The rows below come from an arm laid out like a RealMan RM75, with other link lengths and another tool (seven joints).
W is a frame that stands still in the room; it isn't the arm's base.
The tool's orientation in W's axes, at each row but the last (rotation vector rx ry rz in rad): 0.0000, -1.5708, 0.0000; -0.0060, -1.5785, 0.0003; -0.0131, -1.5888, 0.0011; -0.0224, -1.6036, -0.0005; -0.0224, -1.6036, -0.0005; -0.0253, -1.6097, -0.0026; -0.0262, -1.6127, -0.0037; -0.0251, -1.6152, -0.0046; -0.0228, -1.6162, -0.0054
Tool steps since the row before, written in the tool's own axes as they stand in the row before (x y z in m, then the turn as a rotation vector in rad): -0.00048, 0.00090, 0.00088, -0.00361, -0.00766, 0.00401; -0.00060, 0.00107, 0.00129, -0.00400, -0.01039, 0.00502; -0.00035, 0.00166, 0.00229, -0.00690, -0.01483, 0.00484; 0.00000, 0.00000, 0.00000, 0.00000, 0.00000, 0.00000; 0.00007, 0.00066, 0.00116, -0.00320, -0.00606, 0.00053; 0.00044, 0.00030, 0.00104, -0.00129, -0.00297, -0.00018; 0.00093, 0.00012, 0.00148, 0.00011, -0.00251, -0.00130; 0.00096, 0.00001, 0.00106, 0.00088, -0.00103, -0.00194; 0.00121, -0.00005, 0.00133, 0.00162, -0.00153, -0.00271
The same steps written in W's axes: -0.00088, 0.00090, -0.00048, -0.00401, -0.00766, -0.00361; -0.00128, 0.00107, -0.00061, -0.00503, -0.01039, -0.00400; -0.00227, 0.00167, -0.00041, -0.00483, -0.01486, -0.00685; 0.00000, 0.00000, 0.00000, 0.00000, 0.00000, 0.00000; -0.00115, 0.00068, 0.00002, -0.00051, -0.00610, -0.00313; -0.00105, 0.00032, 0.00039, 0.00018, -0.00299, -0.00124; -0.00152, 0.00016, 0.00087, 0.00125, -0.00253, 0.00020; -0.00110, 0.00004, 0.00091, 0.00188, -0.00105, 0.00098; -0.00138, -0.00001, 0.00115, 0.00261, -0.00156, 0.00176
